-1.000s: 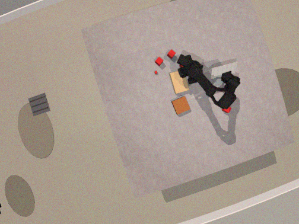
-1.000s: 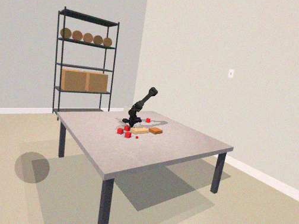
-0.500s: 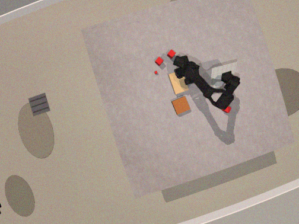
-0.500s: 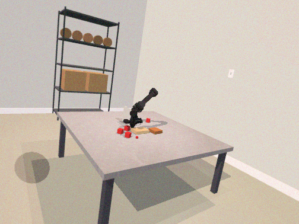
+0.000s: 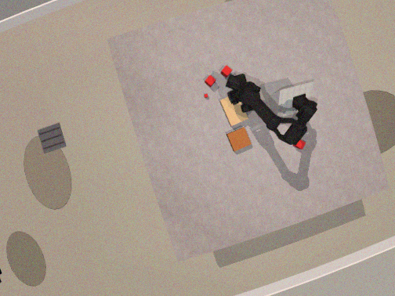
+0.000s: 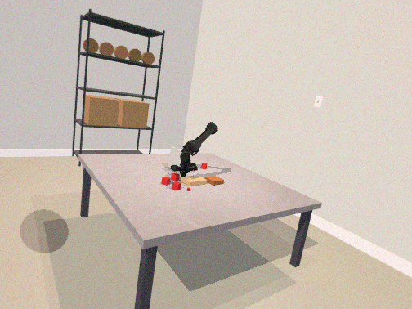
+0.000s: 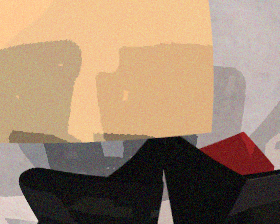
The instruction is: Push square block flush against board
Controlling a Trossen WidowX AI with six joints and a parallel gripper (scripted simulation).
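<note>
My gripper tip is now 60 mm to the right of the tan board, 60 mm short of it and 10 mm below it. Also, from my gripper tip: red ball 170 mm ahead, 60 mm to the right; then orange square block 220 mm to the left, 80 mm ahead, 10 mm above.
</note>
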